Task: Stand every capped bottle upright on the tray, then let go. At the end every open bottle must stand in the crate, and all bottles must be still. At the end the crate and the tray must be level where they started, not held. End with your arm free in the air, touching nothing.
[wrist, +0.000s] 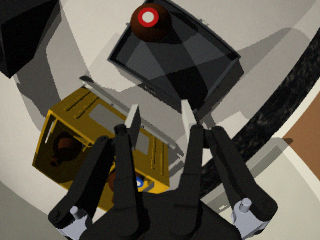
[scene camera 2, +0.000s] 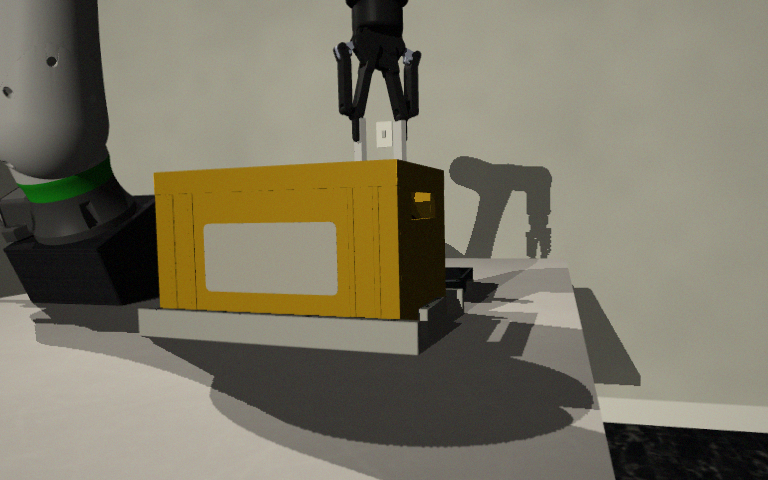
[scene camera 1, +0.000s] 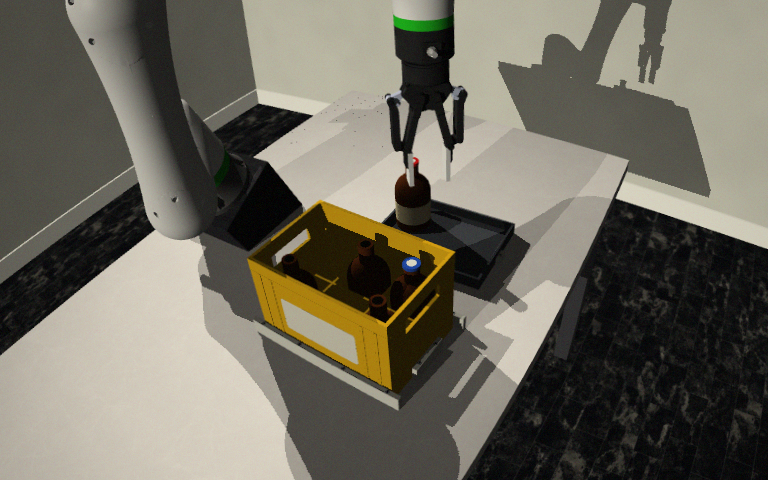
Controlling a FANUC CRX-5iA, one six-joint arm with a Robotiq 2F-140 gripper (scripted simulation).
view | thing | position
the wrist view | gripper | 160, 111
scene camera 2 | gripper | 380, 164
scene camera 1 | gripper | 428, 179
